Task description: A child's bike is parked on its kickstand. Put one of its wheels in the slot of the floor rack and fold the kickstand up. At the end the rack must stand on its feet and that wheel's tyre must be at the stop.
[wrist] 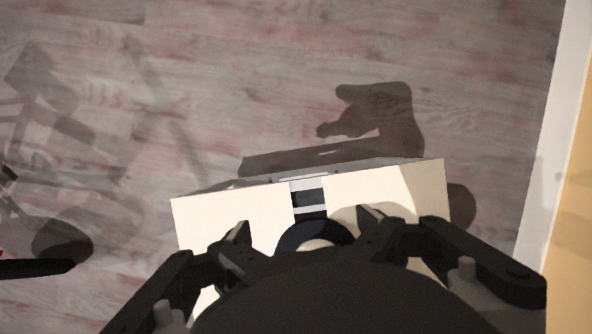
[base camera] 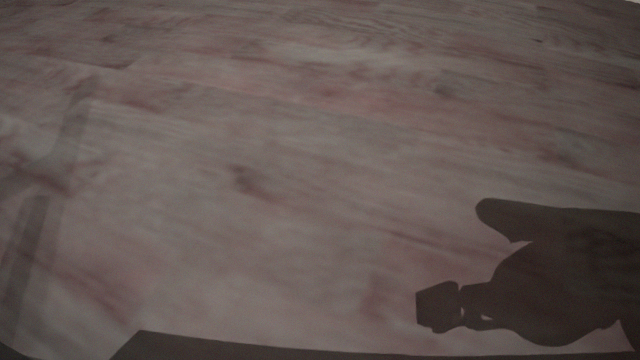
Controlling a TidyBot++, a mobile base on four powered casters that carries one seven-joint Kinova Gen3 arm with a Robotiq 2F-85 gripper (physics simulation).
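Places are measured from the arm's base along level axes (x ahead, y left, z up), in metres.
Where they show: gripper, fingertip midpoint: (wrist: 303, 223).
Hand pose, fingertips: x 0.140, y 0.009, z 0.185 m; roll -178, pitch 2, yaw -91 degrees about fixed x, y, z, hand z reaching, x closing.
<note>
After its pixels a point has its place.
My gripper (wrist: 303, 223) {x 0.140, y 0.009, z 0.185 m} is open with its fingers wide apart, and I see no object between them. It hangs above the white top of my own base in the wrist view. Part of the bike (wrist: 37, 268) {x -0.020, y 0.830, z -0.201 m} shows at the left edge of the wrist view as a long black piece with a bit of red beside it, well apart from the gripper. Its wheels and kickstand cannot be made out. The floor rack does not show in either view.
My white base (wrist: 240, 207) {x 0.117, y 0.124, z -0.014 m} lies under the gripper. A white skirting strip (wrist: 545, 130) {x 0.151, y -0.905, z -0.382 m} and a tan wall or surface (wrist: 575, 200) {x -0.077, y -0.845, z -0.270 m} run along the right of the wrist view. Shadows of the arm and other shapes fall on the wooden floor (base camera: 300, 150) {x 0.504, y 0.073, z -0.396 m} (wrist: 225, 60) {x 0.579, y 0.218, z -0.396 m}.
</note>
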